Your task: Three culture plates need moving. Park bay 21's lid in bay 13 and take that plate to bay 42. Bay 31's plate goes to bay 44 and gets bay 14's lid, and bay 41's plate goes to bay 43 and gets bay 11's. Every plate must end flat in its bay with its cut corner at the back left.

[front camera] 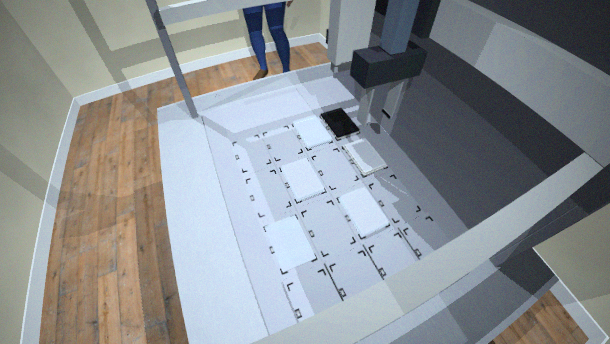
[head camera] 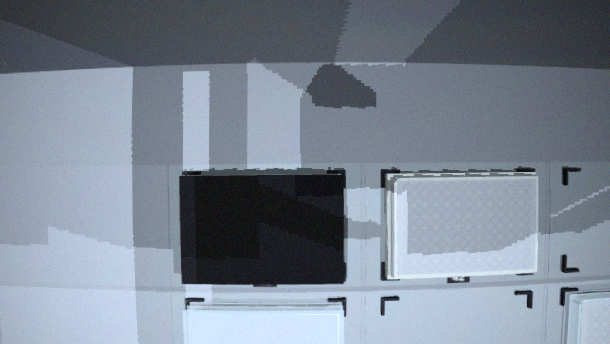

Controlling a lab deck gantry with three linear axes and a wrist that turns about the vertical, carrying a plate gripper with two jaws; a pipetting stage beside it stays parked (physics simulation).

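Places are measured from the robot's base along level axes (x ahead, y left, z up), in metres.
Where they show: gripper, fingertip midpoint: (front camera: 374, 118); robot's base at its link origin: (front camera: 233, 143).
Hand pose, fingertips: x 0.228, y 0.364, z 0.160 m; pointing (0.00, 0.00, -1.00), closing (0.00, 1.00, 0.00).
Things, the pixels of their top centre, and the offset from my fingertips.
- pale plate at its top centre: (head camera: 468, 226) (front camera: 365, 154) 0.001 m ahead, 0.000 m left, 0.146 m down
- black-topped plate at its top centre: (head camera: 261, 230) (front camera: 339, 121) 0.164 m back, 0.000 m left, 0.143 m down
- white plate at its top centre: (front camera: 311, 129) 0.164 m back, 0.107 m right, 0.143 m down
- white lid at its top centre: (front camera: 289, 241) 0.165 m ahead, 0.321 m right, 0.152 m down
- labware at its top centre: (front camera: 302, 177) 0.001 m ahead, 0.214 m right, 0.146 m down
My gripper (front camera: 378, 120) hangs raised above bay 42, its two jaws apart with nothing between them; it does not show in the head view. The pale plate (front camera: 367, 157) (head camera: 465, 220) lies flat in bay 42, its well pattern visible. The black-topped plate (front camera: 340, 123) (head camera: 265, 230) lies in bay 41. The white plate (front camera: 312, 131) (head camera: 265, 325) is in bay 31, partly cut off in the head view. The white lid (front camera: 290, 243) lies in bay 13. No lid shows in bays 11 and 14. The cut corners are hard to make out.
Another white piece of labware (front camera: 303, 178) lies in bay 22. Another plate (front camera: 364, 212) (head camera: 592, 322) stands in bay 33, partly cut off in the head view. Black corner marks outline bays 43 and 44. A pale frame beam (front camera: 450, 250) crosses the near side; a person's legs (front camera: 277, 37) show behind the deck.
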